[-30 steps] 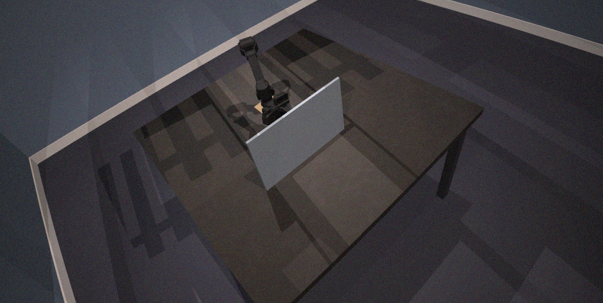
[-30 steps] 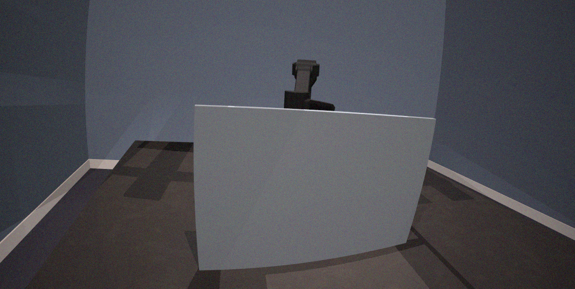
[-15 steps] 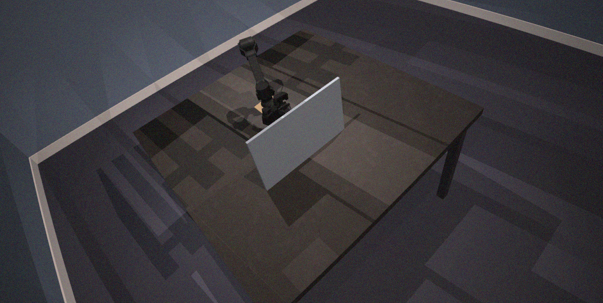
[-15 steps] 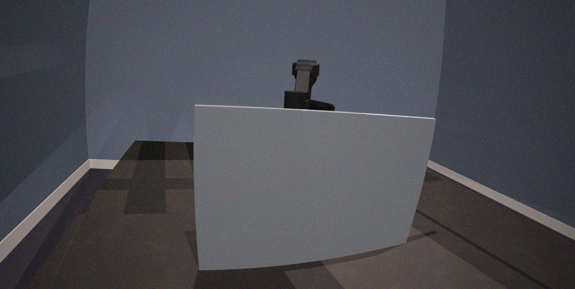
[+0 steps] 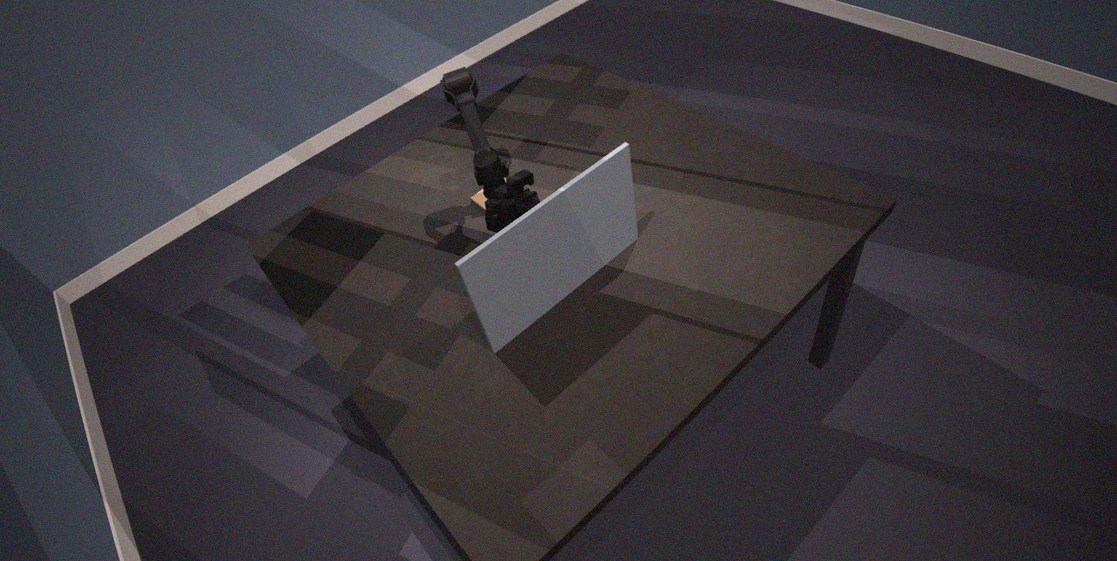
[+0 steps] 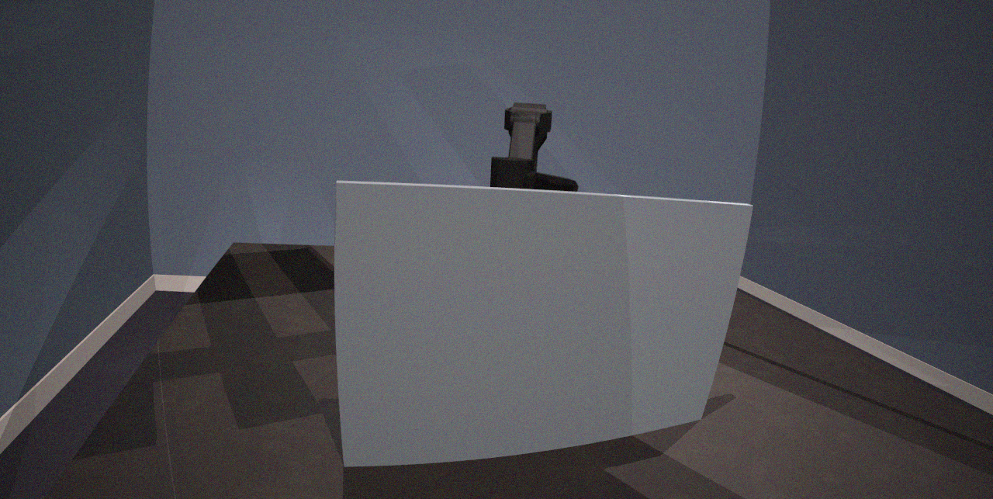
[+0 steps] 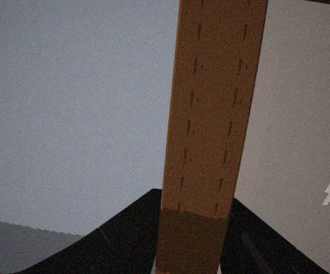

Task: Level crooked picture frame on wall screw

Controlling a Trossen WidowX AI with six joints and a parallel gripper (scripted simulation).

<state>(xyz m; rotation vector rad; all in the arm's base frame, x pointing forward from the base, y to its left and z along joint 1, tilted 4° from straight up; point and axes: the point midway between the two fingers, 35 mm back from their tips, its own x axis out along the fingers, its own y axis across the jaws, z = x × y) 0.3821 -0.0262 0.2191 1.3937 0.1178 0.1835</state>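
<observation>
Right now the wooden picture frame is 10 mm ahead of my gripper tip, 10 mm to the right of it and 50 mm below it. Also, from my gripper tip: grey wall panel (20 mm ahead, 10 mm to the left, 60 mm below).
</observation>
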